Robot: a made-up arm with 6 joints.
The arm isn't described. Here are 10 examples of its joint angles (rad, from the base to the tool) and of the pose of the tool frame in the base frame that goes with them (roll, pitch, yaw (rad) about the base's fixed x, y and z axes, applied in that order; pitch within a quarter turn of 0, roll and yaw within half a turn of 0; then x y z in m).
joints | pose
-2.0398 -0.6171 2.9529 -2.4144 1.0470 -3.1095 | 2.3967 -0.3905 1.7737 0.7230 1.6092 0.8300
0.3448 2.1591 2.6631 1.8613 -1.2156 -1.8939 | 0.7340 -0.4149 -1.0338 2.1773 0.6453 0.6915
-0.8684 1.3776 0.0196 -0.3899 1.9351 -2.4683 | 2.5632 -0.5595 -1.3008 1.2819 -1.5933 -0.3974
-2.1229 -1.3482 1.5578 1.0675 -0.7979 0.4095 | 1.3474 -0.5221 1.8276 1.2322 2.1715 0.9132
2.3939 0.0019 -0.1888 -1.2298 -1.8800 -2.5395 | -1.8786 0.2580 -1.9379 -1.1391 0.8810 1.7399
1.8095 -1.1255 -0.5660 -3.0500 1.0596 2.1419 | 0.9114 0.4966 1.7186 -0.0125 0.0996 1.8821
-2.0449 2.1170 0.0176 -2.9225 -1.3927 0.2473 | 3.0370 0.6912 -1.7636 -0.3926 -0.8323 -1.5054
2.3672 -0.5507 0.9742 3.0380 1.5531 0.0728 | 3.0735 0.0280 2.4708 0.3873 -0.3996 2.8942
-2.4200 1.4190 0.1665 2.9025 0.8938 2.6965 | -2.8305 0.9827 0.3824 -1.4793 -1.3368 -0.5834
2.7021 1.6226 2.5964 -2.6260 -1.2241 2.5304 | -2.1049 -0.8346 -1.2018 -1.7414 0.7454 1.7528
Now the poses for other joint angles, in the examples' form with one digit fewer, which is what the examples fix.
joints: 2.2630 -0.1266 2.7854 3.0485 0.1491 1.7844
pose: -1.687 -0.378 -0.893 0.928 -1.122 1.874
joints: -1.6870 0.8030 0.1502 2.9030 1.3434 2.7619
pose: 3.099 1.095 0.928 -0.223 -2.197 0.669
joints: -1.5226 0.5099 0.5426 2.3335 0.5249 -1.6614
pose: -0.614 0.323 -1.131 0.158 -2.196 1.861
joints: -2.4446 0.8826 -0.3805 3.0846 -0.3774 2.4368
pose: 0.732 0.886 -2.478 -1.436 -1.198 0.037
